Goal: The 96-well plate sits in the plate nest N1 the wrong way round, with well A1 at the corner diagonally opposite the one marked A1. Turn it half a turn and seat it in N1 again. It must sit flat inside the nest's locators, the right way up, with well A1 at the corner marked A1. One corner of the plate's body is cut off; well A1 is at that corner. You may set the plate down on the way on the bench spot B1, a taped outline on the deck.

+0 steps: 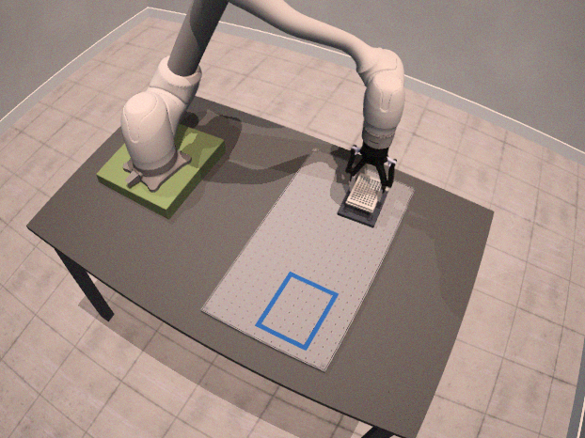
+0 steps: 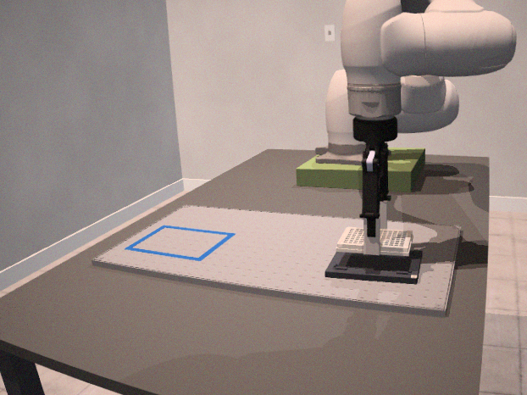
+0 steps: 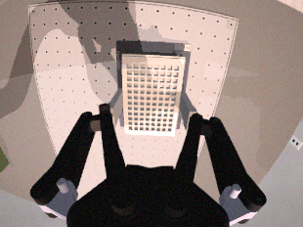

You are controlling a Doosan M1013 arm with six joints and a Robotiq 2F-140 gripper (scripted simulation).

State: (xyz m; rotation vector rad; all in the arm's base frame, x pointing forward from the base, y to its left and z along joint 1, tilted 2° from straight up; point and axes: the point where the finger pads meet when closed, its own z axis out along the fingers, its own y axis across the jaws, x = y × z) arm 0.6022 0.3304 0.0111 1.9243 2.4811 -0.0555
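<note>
Now: hand 70 mm above the dark plate nest N1. Also, from my hand: pale A1 mark: 90 mm to the left, 60 mm below, 30 mm ahead; then white 96-well plate: 20 mm below.
</note>
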